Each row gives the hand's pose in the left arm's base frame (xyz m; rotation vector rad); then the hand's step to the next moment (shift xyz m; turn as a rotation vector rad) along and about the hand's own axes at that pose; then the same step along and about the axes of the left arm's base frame.
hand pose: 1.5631 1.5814 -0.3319 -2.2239 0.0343 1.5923
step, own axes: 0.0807 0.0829 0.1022 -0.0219 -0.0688 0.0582
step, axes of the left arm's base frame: -0.0848 -0.0249 -0.1266 -0.0430 0.0781 0.0255
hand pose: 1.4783 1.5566 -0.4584 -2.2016 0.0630 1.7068
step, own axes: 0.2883 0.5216 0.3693 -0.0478 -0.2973 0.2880
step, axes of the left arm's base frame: -0.3941 -0.3257 -0.4797 -0.2072 0.3568 0.0583
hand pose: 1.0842 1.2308 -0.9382 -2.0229 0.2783 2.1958
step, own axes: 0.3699 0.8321 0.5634 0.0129 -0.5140 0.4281
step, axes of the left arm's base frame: -0.7681 -0.6864 -0.2925 -0.2985 0.5988 0.0002
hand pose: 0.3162 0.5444 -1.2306 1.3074 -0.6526 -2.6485
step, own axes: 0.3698 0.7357 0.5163 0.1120 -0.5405 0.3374
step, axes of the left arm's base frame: -0.6937 -0.6005 0.3205 -0.2872 0.5645 -0.1319
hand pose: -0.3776 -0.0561 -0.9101 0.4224 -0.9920 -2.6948
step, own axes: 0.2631 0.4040 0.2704 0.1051 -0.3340 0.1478
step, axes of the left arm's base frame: -0.2893 -0.2233 0.4147 -0.1897 0.3015 -0.1324
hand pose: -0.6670 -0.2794 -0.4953 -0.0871 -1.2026 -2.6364
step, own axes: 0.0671 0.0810 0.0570 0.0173 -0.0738 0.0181
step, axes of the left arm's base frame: -0.0479 -0.0214 0.1075 -0.0355 0.0568 -0.0397
